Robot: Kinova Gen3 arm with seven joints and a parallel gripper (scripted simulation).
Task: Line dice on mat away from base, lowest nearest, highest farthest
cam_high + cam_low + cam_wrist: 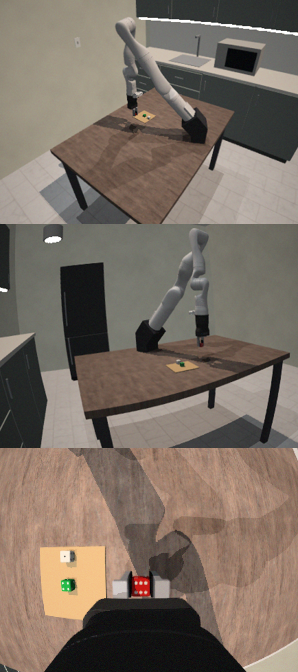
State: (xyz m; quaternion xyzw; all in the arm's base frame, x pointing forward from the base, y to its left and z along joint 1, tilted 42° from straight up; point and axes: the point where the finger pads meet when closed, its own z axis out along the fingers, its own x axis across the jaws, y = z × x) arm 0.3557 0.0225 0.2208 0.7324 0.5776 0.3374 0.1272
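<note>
Right now my hand is 10 mm short of the green die, 130 mm to the left of it and 90 mm above it. The rest, counted from my hand: red die (10 mm below); white die (50 mm behind, 130 mm to the right, 90 mm below); tan mat (10 mm ahead, 130 mm to the right, 110 mm below).
</note>
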